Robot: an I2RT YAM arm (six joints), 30 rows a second.
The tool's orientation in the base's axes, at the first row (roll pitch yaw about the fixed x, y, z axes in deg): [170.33 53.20 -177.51]
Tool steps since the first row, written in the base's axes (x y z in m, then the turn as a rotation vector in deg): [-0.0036 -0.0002 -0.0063 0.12 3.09 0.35]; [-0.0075 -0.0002 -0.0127 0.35 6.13 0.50]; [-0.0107 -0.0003 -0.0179 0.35 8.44 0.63]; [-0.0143 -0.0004 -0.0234 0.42 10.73 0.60]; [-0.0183 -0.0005 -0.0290 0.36 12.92 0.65]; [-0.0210 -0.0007 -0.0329 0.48 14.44 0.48]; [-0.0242 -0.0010 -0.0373 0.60 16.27 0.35]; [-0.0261 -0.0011 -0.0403 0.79 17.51 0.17]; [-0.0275 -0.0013 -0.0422 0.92 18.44 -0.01]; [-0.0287 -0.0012 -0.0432 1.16 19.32 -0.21]
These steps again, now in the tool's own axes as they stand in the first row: [0.0072 -0.0002 0.0009 -0.43 3.04 0.51]; [0.0147 -0.0001 0.0016 -0.77 5.99 1.22]; [0.0207 -0.0002 0.0021 -0.93 8.26 1.61]; [0.0273 -0.0002 0.0026 -1.01 10.49 2.14]; [0.0342 -0.0002 0.0027 -1.07 12.65 2.51]; [0.0389 -0.0003 0.0029 -1.05 14.10 3.01]; [0.0444 -0.0004 0.0029 -1.06 15.86 3.55]; [0.0479 -0.0005 0.0032 -1.06 17.02 4.06]; [0.0503 -0.0006 0.0032 -1.02 17.89 4.45]; [0.0518 -0.0004 0.0028 -1.03 18.69 4.94]
